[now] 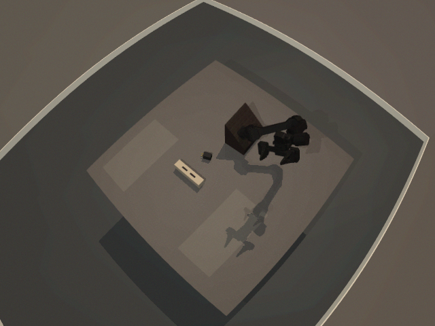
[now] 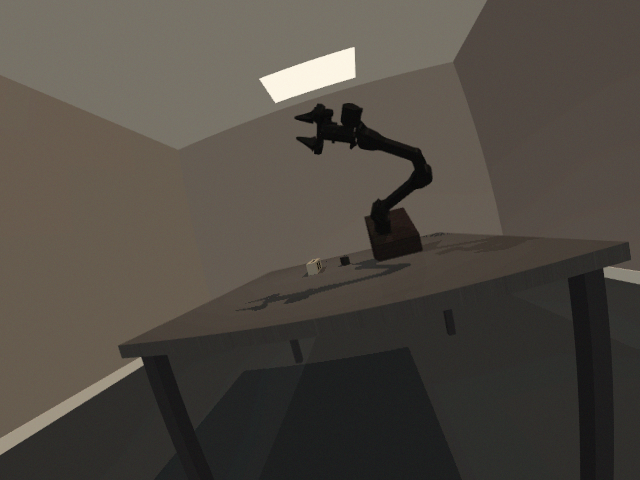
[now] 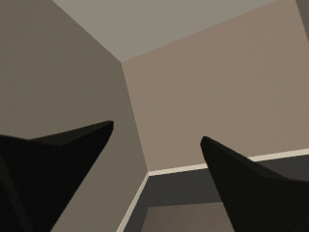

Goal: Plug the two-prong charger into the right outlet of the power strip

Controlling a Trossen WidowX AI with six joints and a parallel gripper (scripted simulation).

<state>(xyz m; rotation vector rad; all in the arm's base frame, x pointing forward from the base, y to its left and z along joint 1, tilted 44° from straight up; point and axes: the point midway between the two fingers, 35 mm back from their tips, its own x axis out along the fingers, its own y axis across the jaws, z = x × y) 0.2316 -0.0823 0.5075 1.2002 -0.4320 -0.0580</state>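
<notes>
Now: gripper tip 6 cm past the black two-prong charger, 42 cm to the left of it and 55 cm above it.
</notes>
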